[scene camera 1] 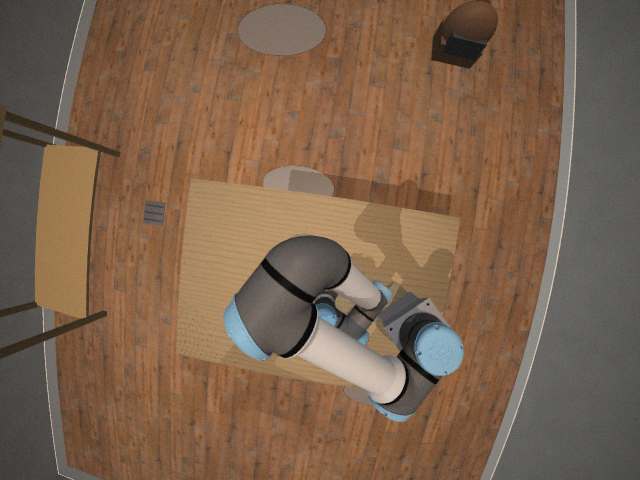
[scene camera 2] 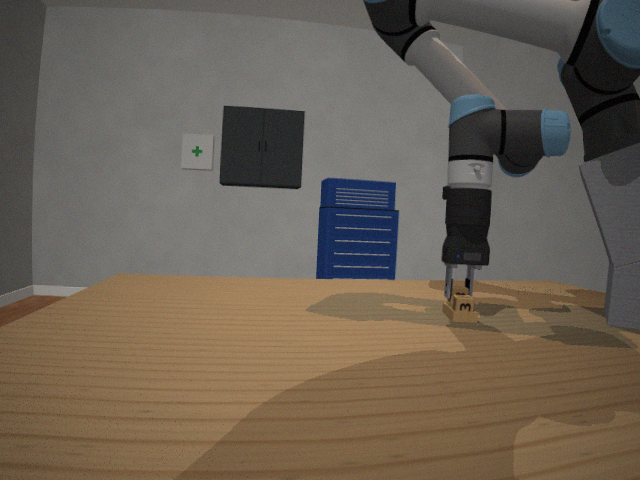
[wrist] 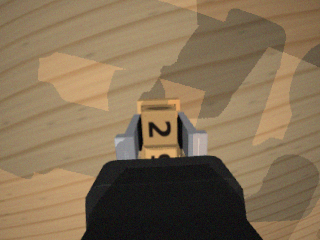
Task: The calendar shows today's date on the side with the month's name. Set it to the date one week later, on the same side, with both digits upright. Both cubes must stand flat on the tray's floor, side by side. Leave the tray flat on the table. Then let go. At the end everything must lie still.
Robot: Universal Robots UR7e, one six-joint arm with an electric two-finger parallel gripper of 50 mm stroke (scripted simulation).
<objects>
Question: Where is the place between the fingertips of my gripper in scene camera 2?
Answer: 457, 297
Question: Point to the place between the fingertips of my gripper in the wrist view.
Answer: At 159, 124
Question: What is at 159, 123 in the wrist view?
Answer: A wooden date cube.
</objects>
